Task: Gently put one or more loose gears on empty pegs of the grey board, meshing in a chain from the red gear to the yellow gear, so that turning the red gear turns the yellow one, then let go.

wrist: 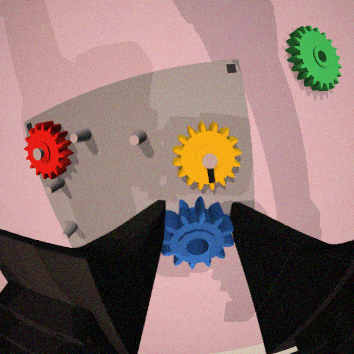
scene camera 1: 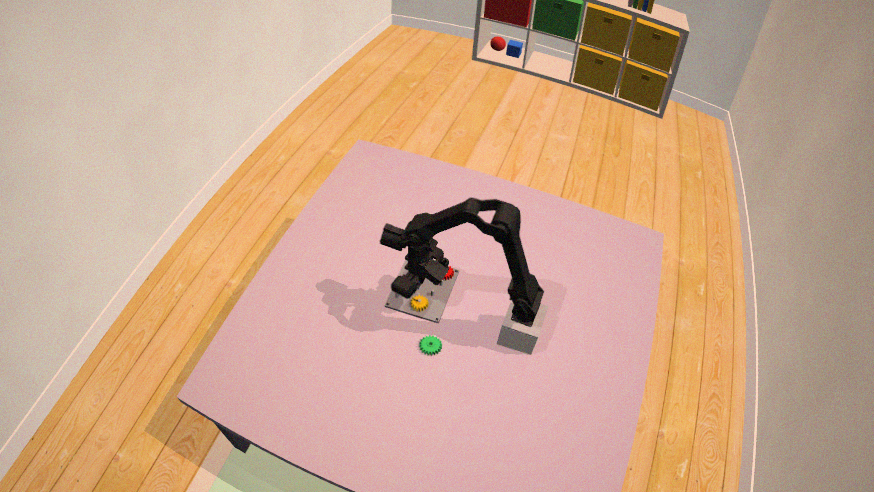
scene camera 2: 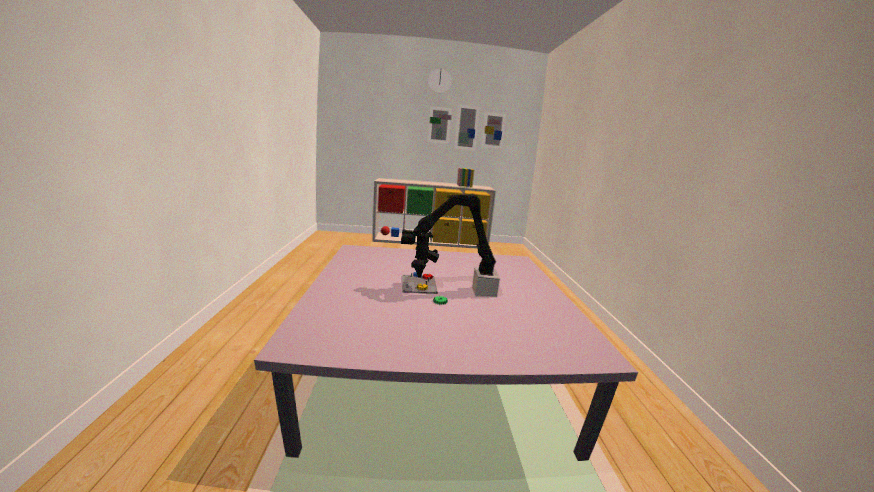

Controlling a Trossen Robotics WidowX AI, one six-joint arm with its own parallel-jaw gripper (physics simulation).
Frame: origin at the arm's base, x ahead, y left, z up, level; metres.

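Seen in the pictures: gripper, fingertip midpoint: [wrist: 198,208] [scene camera 1: 417,287] [scene camera 2: 420,275]; arm's base at its link origin: [scene camera 1: 524,314] [scene camera 2: 485,272].
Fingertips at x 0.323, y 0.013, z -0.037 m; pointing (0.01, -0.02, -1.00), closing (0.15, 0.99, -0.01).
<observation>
Pixels of each thing's top centre, then the offset from my fingertips to it. Level surfaces: height alone.
- blue gear at its top centre: [wrist: 196,246] 0.014 m ahead, 0.002 m right, 0.014 m up
- grey board at its top centre: [wrist: 126,191] [scene camera 1: 423,282] [scene camera 2: 419,278] 0.002 m ahead, 0.051 m right, 0.038 m down
- red gear at its top centre: [wrist: 40,152] [scene camera 1: 445,270] [scene camera 2: 427,274] 0.039 m back, 0.129 m right, 0.044 m down
- yellow gear at its top centre: [wrist: 208,159] [scene camera 1: 419,301] [scene camera 2: 422,285] 0.015 m back, 0.013 m left, 0.043 m down
- loose green gear at its top centre: [wrist: 321,55] [scene camera 1: 430,343] [scene camera 2: 440,298] 0.102 m back, 0.131 m left, 0.052 m down
- pink table at its surface level: 0.068 m down
My gripper [scene camera 1: 419,281] [scene camera 2: 418,273] [wrist: 198,208] is shut on a blue gear [wrist: 198,235], held roughly level above the board's edge region, beside the yellow gear in the wrist view. The grey board [scene camera 1: 443,297] [wrist: 115,167] lies on the table. The red gear [scene camera 1: 449,273] [scene camera 2: 428,276] [wrist: 49,150] sits on a peg at its left edge in the wrist view. The yellow gear [scene camera 1: 419,303] [scene camera 2: 422,286] [wrist: 200,142] sits on another peg. Several empty pegs show, including one peg [wrist: 82,135] beside the red gear and another peg [wrist: 138,138] between red and yellow. The fingers may hide other pegs.
A loose green gear [scene camera 1: 430,345] [scene camera 2: 440,300] [wrist: 311,62] lies flat on the pink table [scene camera 1: 342,391] [scene camera 2: 446,342], off the board near the yellow gear's side. The arm's grey base block [scene camera 1: 518,337] [scene camera 2: 486,284] stands right of the board in the scene views.
</observation>
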